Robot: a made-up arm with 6 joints. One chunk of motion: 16 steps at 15 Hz.
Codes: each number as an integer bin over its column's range. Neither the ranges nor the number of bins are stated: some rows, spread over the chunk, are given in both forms.
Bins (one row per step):
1: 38 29 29 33 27 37
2: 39 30 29 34 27 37
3: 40 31 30 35 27 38
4: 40 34 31 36 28 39
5: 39 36 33 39 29 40
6: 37 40 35 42 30 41
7: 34 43 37 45 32 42
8: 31 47 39 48 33 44
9: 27 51 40 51 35 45
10: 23 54 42 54 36 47
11: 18 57 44 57 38 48
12: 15 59 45 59 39 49
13: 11 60 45 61 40 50
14: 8 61 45 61 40 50
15: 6 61 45 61 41 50
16: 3 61 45 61 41 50
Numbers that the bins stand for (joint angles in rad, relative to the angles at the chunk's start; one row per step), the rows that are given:
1: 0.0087 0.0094 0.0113 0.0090 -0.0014 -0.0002
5: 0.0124 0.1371 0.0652 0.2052 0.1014 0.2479
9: -0.0314 0.4110 0.1597 0.5976 0.4100 0.6614
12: -0.0752 0.5570 0.2271 0.8592 0.6157 0.9922
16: -0.1190 0.5935 0.2271 0.9246 0.7186 1.0749
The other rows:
2: 0.0124 0.0276 0.0113 0.0417 -0.0014 -0.0002
3: 0.0160 0.0459 0.0248 0.0744 -0.0014 0.0825
4: 0.0160 0.1006 0.0383 0.1071 0.0500 0.1652
6: 0.0051 0.2102 0.0922 0.3033 0.1529 0.3306
7: -0.0059 0.2649 0.1192 0.4014 0.2557 0.4133
8: -0.0168 0.3379 0.1462 0.4995 0.3071 0.5787
10: -0.0460 0.4657 0.1867 0.6957 0.4614 0.8268
11: -0.0643 0.5205 0.2137 0.7938 0.5643 0.9095
13: -0.0898 0.5752 0.2271 0.9246 0.6671 1.0749
14: -0.1008 0.5935 0.2271 0.9246 0.6671 1.0749
15: -0.1081 0.5935 0.2271 0.9246 0.7186 1.0749

